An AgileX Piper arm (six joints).
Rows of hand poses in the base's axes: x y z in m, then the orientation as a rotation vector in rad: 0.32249, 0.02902, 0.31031, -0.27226, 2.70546, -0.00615; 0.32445, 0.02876, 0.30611, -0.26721, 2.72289, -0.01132; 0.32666, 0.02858, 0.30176, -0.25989, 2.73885, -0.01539; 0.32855, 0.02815, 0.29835, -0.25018, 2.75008, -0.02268; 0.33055, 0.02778, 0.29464, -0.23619, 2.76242, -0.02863; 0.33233, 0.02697, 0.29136, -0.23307, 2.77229, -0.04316; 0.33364, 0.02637, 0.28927, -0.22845, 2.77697, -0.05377; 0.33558, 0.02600, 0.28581, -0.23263, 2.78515, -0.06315; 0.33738, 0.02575, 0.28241, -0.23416, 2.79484, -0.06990; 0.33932, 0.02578, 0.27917, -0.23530, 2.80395, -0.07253; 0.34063, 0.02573, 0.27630, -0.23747, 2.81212, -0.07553; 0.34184, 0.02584, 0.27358, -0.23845, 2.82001, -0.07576; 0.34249, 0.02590, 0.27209, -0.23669, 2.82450, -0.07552; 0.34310, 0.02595, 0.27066, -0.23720, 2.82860, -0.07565; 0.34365, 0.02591, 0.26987, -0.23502, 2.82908, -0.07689; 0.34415, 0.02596, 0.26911, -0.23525, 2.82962, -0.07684; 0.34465, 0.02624, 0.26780, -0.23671, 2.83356, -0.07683; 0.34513, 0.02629, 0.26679, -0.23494, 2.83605, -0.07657; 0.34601, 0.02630, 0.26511, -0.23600, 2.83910, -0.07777; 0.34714, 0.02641, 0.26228, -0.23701, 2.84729, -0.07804; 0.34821, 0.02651, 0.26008, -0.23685, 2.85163, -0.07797
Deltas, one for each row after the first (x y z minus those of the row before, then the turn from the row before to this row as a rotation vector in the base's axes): 0.00196, -0.00026, -0.00420, -0.00425, 0.01650, -0.00555; 0.00221, -0.00018, -0.00435, -0.00300, 0.01495, -0.00682; 0.00189, -0.00043, -0.00341, -0.00452, 0.00990, -0.00854; 0.00200, -0.00037, -0.00371, -0.00305, 0.01079, -0.01136; 0.00178, -0.00081, -0.00328, -0.01031, 0.00886, -0.00472; 0.00131, -0.00060, -0.00209, -0.00704, 0.00381, -0.00487; 0.00194, -0.00037, -0.00346, -0.00752, 0.00812, 0.00111; 0.00180, -0.00025, -0.00340, -0.00542, 0.00951, -0.00052; 0.00194, 0.00003, -0.00324, -0.00247, 0.00906, -0.00025; 0.00131, -0.00005, -0.00287, -0.00279, 0.00821, 0.00049; 0.00121, 0.00011, -0.00272, -0.00072, 0.00792, 0.00000; 0.00065, 0.00006, -0.00149, 0.00011, 0.00430, -0.00155; 0.00061, 0.00005, -0.00143, -0.00038, 0.00411, 0.00000; 0.00055, -0.00004, -0.00079, -0.00064, 0.00023, -0.00166; 0.00050, 0.00005, -0.00076, -0.00002, 0.00056, 0.00012; 0.00050, 0.00028, -0.00131, -0.00037, 0.00405, 0.00068; 0.00048, 0.00005, -0.00101, 0.00023, 0.00232, -0.00138; 0.00088, 0.00001, -0.00168, -0.00111, 0.00309, 0.00035; 0.00113, 0.00011, -0.00283, -0.00075, 0.00822, 0.00000; 0.00107, 0.00010, -0.00220, -0.00018, 0.00430, -0.00045
